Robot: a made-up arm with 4 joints. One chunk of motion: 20 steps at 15 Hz.
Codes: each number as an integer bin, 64 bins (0 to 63) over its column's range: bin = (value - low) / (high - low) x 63, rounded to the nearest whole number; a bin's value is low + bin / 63 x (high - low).
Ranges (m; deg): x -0.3..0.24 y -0.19..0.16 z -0.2..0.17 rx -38..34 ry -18..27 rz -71..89
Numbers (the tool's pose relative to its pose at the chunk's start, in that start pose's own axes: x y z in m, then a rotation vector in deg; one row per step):
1: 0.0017 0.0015 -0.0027 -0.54 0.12 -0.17
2: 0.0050 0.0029 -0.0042 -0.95 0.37 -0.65
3: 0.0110 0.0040 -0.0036 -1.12 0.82 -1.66
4: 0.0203 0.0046 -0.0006 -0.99 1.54 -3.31
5: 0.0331 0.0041 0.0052 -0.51 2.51 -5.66
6: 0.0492 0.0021 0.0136 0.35 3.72 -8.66
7: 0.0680 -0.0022 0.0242 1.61 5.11 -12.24
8: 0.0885 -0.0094 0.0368 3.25 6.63 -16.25
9: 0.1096 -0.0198 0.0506 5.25 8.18 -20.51
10: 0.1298 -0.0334 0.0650 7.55 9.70 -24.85
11: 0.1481 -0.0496 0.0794 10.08 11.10 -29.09
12: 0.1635 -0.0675 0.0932 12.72 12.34 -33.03
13: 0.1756 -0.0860 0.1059 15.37 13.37 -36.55
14: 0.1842 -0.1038 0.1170 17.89 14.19 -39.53
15: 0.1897 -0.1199 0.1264 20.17 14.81 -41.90
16: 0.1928 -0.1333 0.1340 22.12 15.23 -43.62
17: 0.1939 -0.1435 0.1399 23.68 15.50 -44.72
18: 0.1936 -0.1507 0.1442 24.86 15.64 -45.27
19: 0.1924 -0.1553 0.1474 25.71 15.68 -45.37
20: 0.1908 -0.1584 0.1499 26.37 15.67 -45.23
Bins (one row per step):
1: 35 34 34 33 25 28
2: 36 35 33 32 26 28
3: 36 35 33 32 26 27
4: 37 35 34 32 27 27
5: 39 35 35 33 29 26
6: 41 35 36 34 30 25
7: 43 34 38 35 32 23
8: 45 33 40 36 34 22
9: 48 31 43 38 37 20
10: 50 28 45 40 39 18
11: 52 25 48 42 41 17
12: 54 22 50 44 42 15
13: 55 19 52 47 44 14
14: 56 16 54 49 45 12
15: 57 13 56 51 46 11
16: 57 10 57 53 47 11
17: 58 8 58 54 47 10
18: 58 7 59 55 47 10
19: 57 6 59 56 47 10
20: 57 6 60 56 47 10

